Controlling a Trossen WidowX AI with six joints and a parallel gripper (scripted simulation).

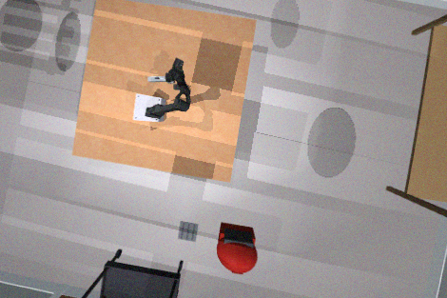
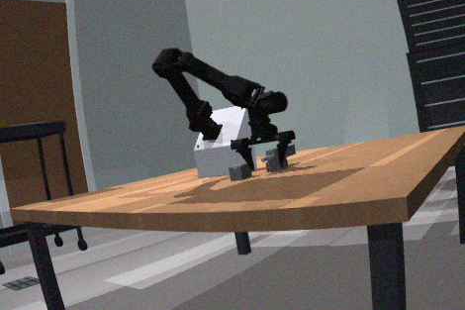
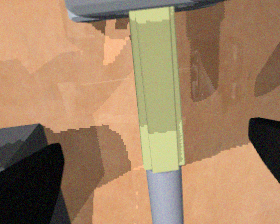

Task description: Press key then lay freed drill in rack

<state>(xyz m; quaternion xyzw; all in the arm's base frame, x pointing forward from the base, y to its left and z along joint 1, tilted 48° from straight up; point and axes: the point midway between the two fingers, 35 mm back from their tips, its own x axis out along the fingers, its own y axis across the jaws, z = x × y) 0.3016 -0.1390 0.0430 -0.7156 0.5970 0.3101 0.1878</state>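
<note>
The drill lies 40 mm to the left of my gripper tip, 30 mm above it and 10 mm behind it. The rest, counted from my gripper tip: grey housing block 140 mm to the left, 30 mm behind, 30 mm above.
</note>
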